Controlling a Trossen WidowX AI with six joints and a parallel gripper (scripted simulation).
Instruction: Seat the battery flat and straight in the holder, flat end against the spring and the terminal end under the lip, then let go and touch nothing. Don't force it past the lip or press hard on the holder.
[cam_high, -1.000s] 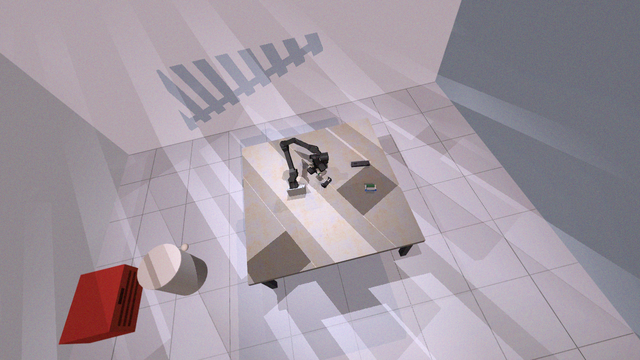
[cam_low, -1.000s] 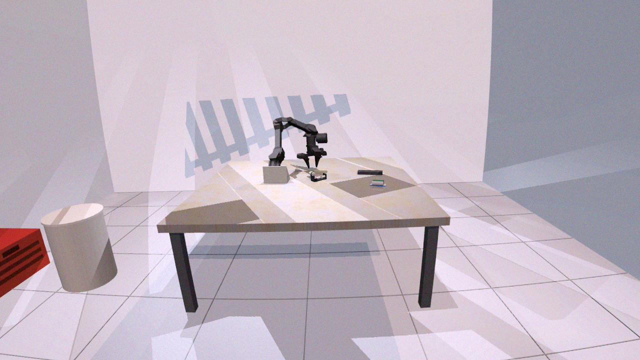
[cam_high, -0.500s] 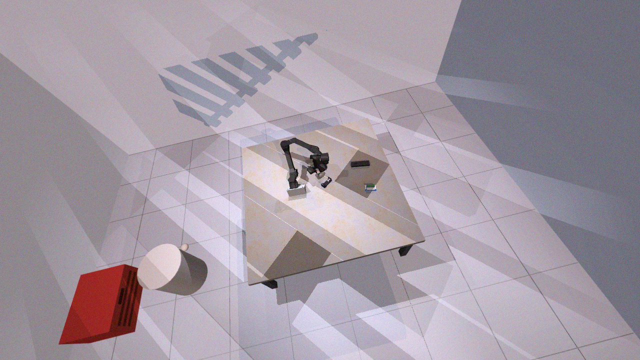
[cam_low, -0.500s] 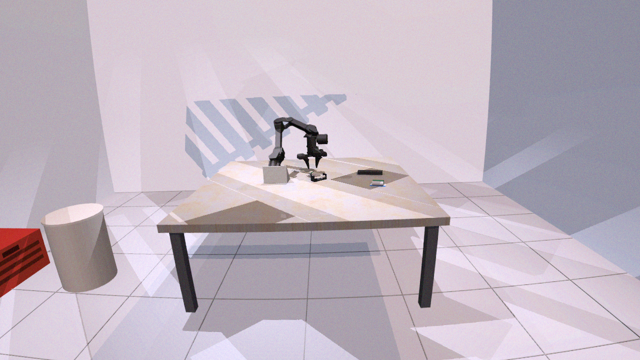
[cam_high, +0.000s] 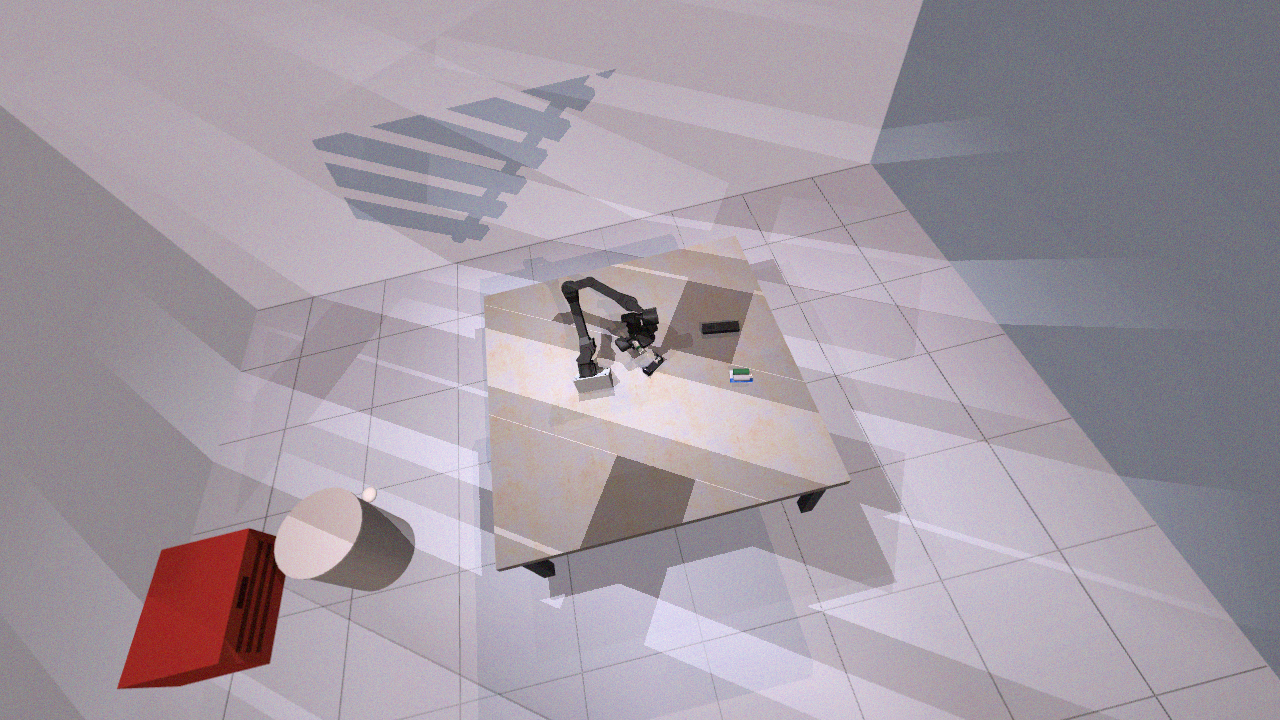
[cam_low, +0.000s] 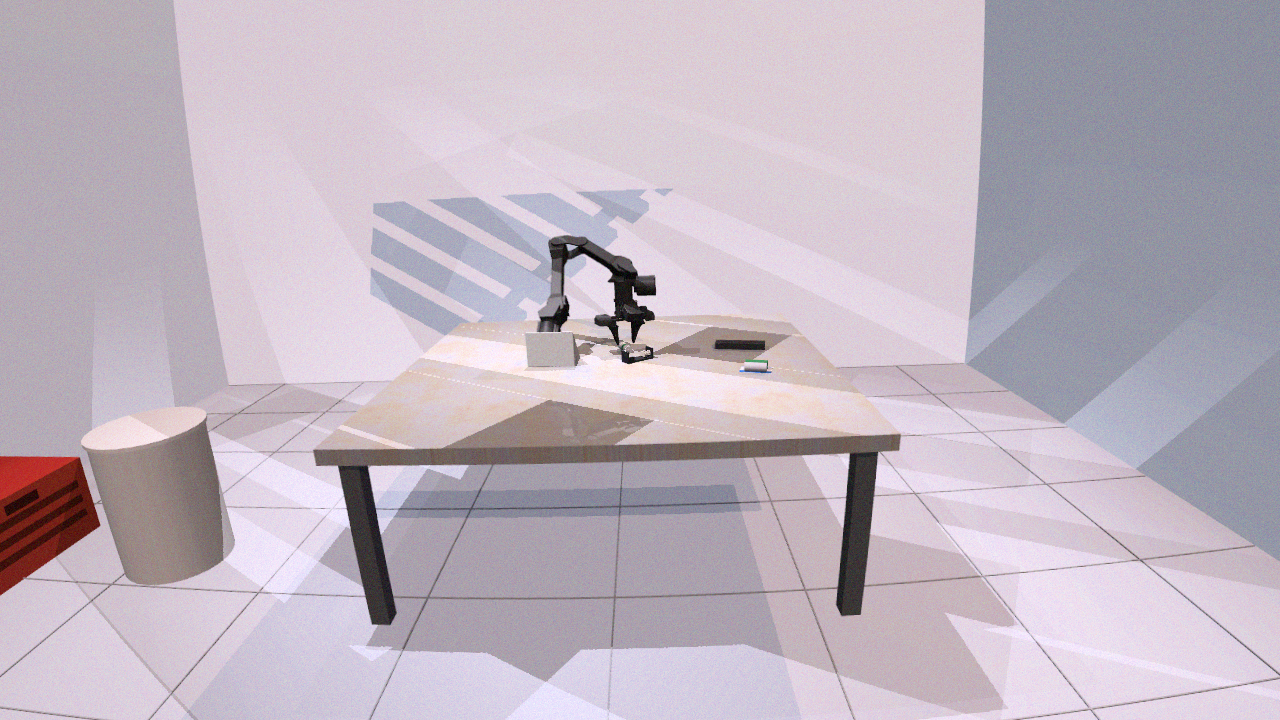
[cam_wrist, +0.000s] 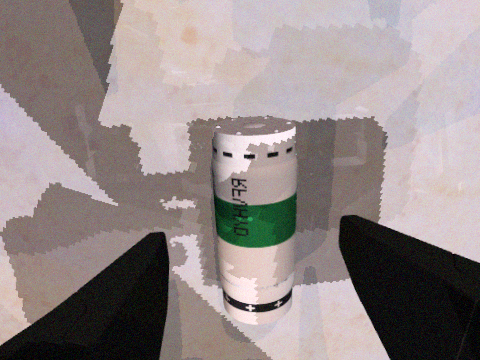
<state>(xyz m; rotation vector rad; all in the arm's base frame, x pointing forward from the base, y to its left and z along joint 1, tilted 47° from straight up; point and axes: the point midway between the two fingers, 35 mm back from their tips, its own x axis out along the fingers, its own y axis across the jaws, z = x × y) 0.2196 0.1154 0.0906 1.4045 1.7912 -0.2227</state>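
The battery lies 10 mm below my gripper tip.
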